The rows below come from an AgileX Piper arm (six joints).
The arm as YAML. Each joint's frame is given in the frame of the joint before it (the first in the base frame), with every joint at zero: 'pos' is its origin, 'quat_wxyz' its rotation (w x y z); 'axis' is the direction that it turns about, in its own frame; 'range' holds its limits. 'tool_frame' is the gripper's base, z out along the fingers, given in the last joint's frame.
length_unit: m
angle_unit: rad
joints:
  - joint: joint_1
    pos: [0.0, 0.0, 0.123]
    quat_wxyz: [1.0, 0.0, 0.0, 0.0]
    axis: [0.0, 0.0, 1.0]
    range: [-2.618, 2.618]
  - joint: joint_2
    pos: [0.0, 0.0, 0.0]
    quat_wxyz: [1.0, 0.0, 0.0, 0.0]
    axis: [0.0, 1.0, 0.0]
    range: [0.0, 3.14]
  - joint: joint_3
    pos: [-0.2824, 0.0, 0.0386]
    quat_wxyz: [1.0, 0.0, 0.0, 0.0]
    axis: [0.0, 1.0, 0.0]
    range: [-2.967, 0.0]
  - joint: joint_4
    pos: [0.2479, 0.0, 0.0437]
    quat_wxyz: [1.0, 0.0, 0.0, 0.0]
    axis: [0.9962, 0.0, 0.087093]
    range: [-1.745, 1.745]
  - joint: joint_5
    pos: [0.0, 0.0, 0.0]
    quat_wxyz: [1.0, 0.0, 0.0, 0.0]
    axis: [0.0, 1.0, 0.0]
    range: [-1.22, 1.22]
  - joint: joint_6
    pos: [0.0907, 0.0, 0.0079]
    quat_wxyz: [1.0, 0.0, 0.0, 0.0]
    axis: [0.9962, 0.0, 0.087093]
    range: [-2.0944, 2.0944]
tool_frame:
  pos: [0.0, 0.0, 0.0]
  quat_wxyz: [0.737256, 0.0, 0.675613, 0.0]
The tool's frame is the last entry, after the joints.
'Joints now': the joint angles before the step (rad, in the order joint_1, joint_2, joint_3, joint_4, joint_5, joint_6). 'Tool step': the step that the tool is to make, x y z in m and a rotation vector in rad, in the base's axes. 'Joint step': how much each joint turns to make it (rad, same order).
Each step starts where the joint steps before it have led.
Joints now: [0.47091, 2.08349, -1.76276, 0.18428, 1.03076, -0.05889]
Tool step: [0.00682, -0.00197, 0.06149, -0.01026, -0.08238, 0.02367]
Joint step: [-0.00387, -0.00918, -0.22350, -0.05151, 0.16516, 0.00466]
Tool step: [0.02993, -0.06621, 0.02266, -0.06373, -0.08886, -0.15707]
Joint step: [-0.14164, -0.00534, -0.07624, -0.09879, 0.02312, 0.01477]
